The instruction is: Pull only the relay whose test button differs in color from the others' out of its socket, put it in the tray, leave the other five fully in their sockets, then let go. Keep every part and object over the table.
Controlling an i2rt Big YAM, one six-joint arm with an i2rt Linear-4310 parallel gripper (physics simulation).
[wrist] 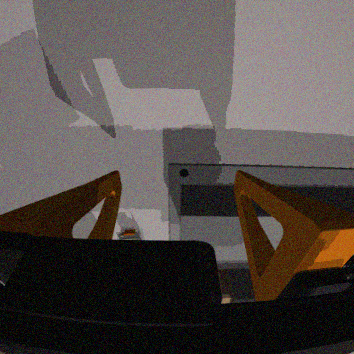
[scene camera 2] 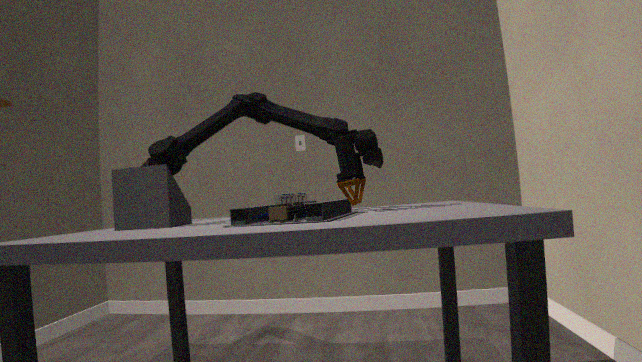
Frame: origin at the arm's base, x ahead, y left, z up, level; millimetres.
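Seen in the pictures: gripper, fingertip midpoint: (wrist: 177, 178) (scene camera 2: 356, 204); arm's base, link origin: (scene camera 2: 144, 185).
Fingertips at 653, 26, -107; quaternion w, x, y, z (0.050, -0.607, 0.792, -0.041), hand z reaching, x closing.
Offsets run from my fingertips to a thing's top centre, as dx, dy, dz. "*": to the spot under its first point.
My gripper (scene camera 2: 356, 203) (wrist: 177, 178) is open and empty, its orange fingers pointing down. In the scene view it is low, by the right end of the dark-walled panel (scene camera 2: 332, 210); in the wrist view the panel's grey plate @(* -14, -14, -22) (wrist: 200, 176) runs under the right finger. Small upright shapes @(-169, -100, +46) (scene camera 2: 293, 198) stand up from the panel's middle, left of the gripper; they are too small to tell relays, sockets or button colours. A small thing with an orange part @(-75, +64, +2) (wrist: 129, 233) shows beside the panel, near the left finger, partly hidden; I cannot tell whether it is a relay. I cannot make out the tray.
A tan block @(-204, -233, +15) (scene camera 2: 278, 213) is at the panel's near side. A dark strip @(* -22, -16, +1) (wrist: 207, 201) runs along the plate. The arm's grey base block (scene camera 2: 140, 197) stands at the left of the table (scene camera 2: 425, 227). The arm's shadow falls across the tabletop in the wrist view.
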